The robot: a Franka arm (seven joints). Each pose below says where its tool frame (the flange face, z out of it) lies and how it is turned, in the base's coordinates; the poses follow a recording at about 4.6 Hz.
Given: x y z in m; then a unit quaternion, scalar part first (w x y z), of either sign.
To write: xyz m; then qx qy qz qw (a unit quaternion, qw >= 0). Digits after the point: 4 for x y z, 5 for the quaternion.
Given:
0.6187 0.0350 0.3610 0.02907 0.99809 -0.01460 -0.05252
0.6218 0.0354 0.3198 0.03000 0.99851 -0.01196 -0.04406
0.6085 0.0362 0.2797 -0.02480 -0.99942 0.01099 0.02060
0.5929 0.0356 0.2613 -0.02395 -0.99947 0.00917 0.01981
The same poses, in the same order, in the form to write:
0.6187 0.0350 0.3610 0.99809 -0.01460 -0.05252 0.02907
0.6218 0.0354 0.3198 0.99851 -0.01196 -0.04406 0.03000
0.6085 0.0362 0.2797 0.99942 -0.01099 -0.02060 0.02480
0.5929 0.0356 0.2613 0.99947 -0.00917 -0.01981 0.02395

